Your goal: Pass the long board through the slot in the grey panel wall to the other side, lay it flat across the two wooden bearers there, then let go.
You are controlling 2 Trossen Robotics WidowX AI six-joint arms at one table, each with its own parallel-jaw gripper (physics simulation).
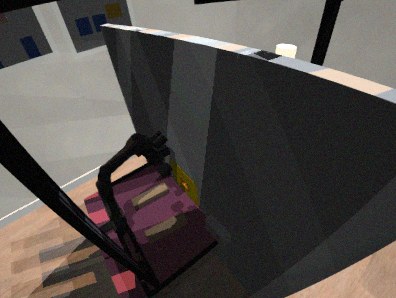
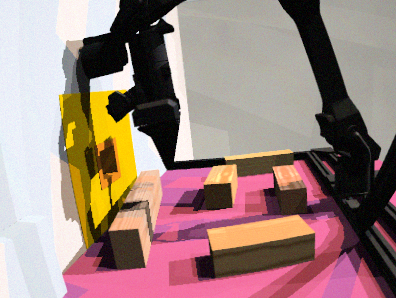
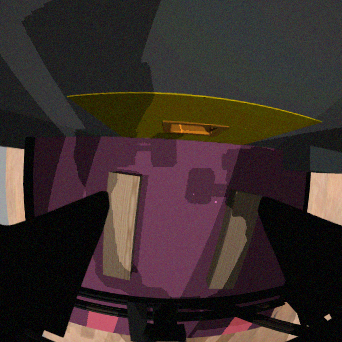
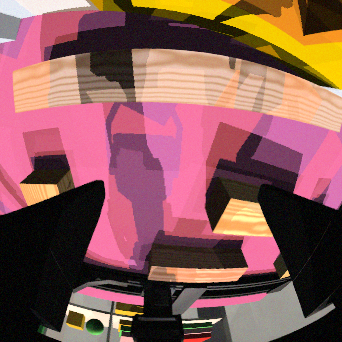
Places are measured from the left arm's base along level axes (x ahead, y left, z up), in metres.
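Pixels of known places: left gripper, fingertip midpoint: [image 3: 187, 202]; right gripper, fingertip midpoint: [image 2: 170, 161] [image 4: 185, 190]; left arm's base, link origin: [image 1: 122, 229] [image 3: 164, 312]; right arm's base, link origin: [image 2: 355, 190] [image 4: 157, 290].
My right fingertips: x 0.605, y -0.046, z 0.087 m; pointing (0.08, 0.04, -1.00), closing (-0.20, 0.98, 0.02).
For each thing: its middle in the pictures, then the offset to it from my right fingertips. "pt": a spot on its surface instead.
- long board, body centre: [image 4: 199, 79] [image 2: 142, 207] 0.062 m back, 0.006 m left, 0.078 m down
- orange-edged slot, surface spot: [image 3: 192, 128] [image 1: 186, 186] pt 0.167 m back, 0.021 m left, 0.025 m down
- dim grey block, surface spot: [image 1: 218, 228] pt 0.199 m back, 0.307 m right, 0.007 m down
The long board [image 2: 131, 222] [image 4: 175, 82] lies on the pink surface, along the foot of the panel wall. The grey panel wall [image 1: 280, 140] [image 3: 225, 50] carries a yellow plate [image 1: 195, 194] [image 2: 80, 165] [image 3: 125, 112] around the orange-edged slot [image 1: 185, 185] [image 2: 108, 162] [image 3: 192, 128]. On the wall's other side, two wooden bearers [image 1: 150, 195] [image 1: 162, 228] [image 3: 121, 225] [image 3: 232, 250] lie apart on the purple surface. My left gripper [image 1: 164, 153] [image 3: 187, 202] is open and empty above them. My right gripper [image 2: 170, 164] [image 4: 185, 190] is open and empty, above the surface and beside the long board.
On the board's side, shorter wooden blocks [image 2: 220, 189] [image 2: 290, 189] [image 2: 260, 162] [image 2: 262, 245] [image 4: 245, 217] [image 4: 42, 192] [image 4: 200, 272] stand around the right gripper. A black rail [image 2: 345, 220] runs along the surface's edge. A dim grey block [image 1: 218, 228] sits at the wall's foot.
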